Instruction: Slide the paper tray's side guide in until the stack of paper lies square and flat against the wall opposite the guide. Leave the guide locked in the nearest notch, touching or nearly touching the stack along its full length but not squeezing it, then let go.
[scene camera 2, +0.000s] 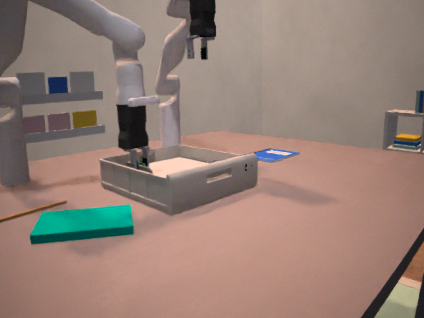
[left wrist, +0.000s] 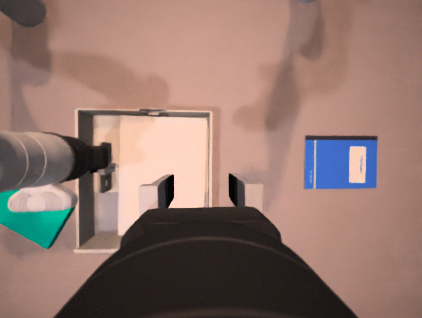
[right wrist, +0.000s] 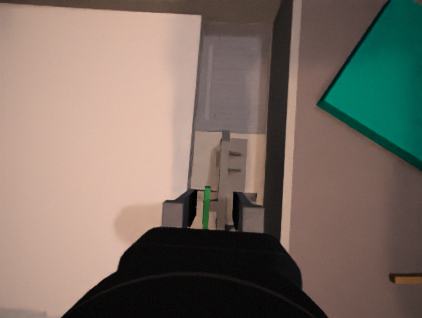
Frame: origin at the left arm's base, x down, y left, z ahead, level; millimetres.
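Where they show: left gripper, between the fingertips: (scene camera 2: 197, 59) (left wrist: 201, 185); right gripper, between the fingertips: (left wrist: 105, 167) (right wrist: 214, 203); right arm's base, origin of its link: (scene camera 2: 15, 181) (left wrist: 28, 9).
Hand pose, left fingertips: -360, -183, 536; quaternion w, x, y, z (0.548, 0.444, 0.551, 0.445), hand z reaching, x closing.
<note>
Things, the pixels of their centre, and the offset from my left fingertips, as dx, dy, dz.
- grey tray, middle of its body: (right wrist: 108, 159) (left wrist: 148, 180) (scene camera 2: 176, 171) +313, -118, +61
- pale paper stack, middle of its body: (right wrist: 83, 165) (left wrist: 163, 176) (scene camera 2: 183, 173) +329, -87, +47
- grey side guide, middle of its body: (right wrist: 210, 200) (scene camera 2: 142, 176) (left wrist: 109, 167) +315, -217, +48
- guide's green tab, middle of its body: (right wrist: 206, 206) +284, -215, +48
- green book, middle of its body: (scene camera 2: 84, 222) (left wrist: 28, 207) +351, -417, +199
- thin wooden stick, middle of its body: (scene camera 2: 34, 210) +357, -501, +38
- blue notebook, middle of its body: (left wrist: 340, 162) (scene camera 2: 270, 155) +356, +385, -83
The grey tray (scene camera 2: 187, 192) (left wrist: 77, 210) (right wrist: 294, 75) holds a pale paper stack (scene camera 2: 180, 165) (left wrist: 165, 140) (right wrist: 100, 100). In the left wrist view the stack lies close along the tray's right wall. The grey side guide (left wrist: 105, 183) (right wrist: 225, 165) stands upright on the other side, with a visible gap to the stack. My right gripper (scene camera 2: 140, 163) (right wrist: 214, 203) is open inside the tray. Its fingers stand either side of the guide's green tab (right wrist: 206, 206) and part of the guide, with gaps. The fingers hide the guide's near end. My left gripper (scene camera 2: 197, 54) (left wrist: 201, 185) is open and empty, high above the table.
A green book (scene camera 2: 85, 220) (left wrist: 40, 225) (right wrist: 380, 85) lies beside the tray, and a thin wooden stick (scene camera 2: 35, 211) (right wrist: 407, 278) lies near it. A blue notebook (scene camera 2: 277, 154) (left wrist: 330, 165) lies on the tray's other side. The right arm reaches over the tray's left wall in the left wrist view.
</note>
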